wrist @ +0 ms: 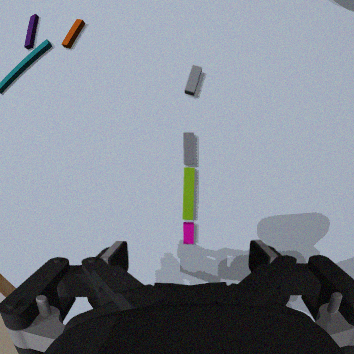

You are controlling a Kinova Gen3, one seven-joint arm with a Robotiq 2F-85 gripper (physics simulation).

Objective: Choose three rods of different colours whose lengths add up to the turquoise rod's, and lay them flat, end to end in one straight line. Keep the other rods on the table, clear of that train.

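Frame: origin at the arm's base, x left, y up, z ahead, level; centimetres.
Seen in the pictures: gripper, fingertip midpoint: point(188, 255).
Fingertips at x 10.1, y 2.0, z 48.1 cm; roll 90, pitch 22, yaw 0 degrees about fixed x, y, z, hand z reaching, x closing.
Note:
Pixels of each thing's top centre, then the offset from my fingertips to it.
- lime green rod at its top centre: point(188, 193) dz -3.4, dx -1.3, dy -6.7 cm
- magenta rod at its top centre: point(188, 233) dz +0.3, dx +0.2, dy -6.7 cm
- turquoise rod at its top centre: point(19, 65) dz -10.7, dx -27.5, dy -6.7 cm
- second grey rod at its top centre: point(193, 77) dz -14.2, dx -4.8, dy -6.7 cm
- purple rod at its top centre: point(29, 28) dz -16.3, dx -29.6, dy -6.7 cm
- orange rod at its top centre: point(71, 31) dz -16.5, dx -21.3, dy -6.7 cm
A grey rod point(189, 149), a lime green rod point(189, 193) and a magenta rod point(188, 233) lie flat in one straight line, with narrow gaps between their ends. My gripper point(188, 255) is open and empty, its fingers wide apart on either side of the line's near end, past the magenta rod. The turquoise rod point(25, 66) lies at the upper left, partly cut off by the view's edge. A second grey rod point(194, 80) lies slightly tilted beyond the far end of the line, apart from it.
A purple rod point(31, 31) and an orange rod point(73, 34) lie at the upper left near the turquoise rod, away from the line. A brown table edge point(6, 286) shows at the lower left. Shadows of the arm fall at the lower right.

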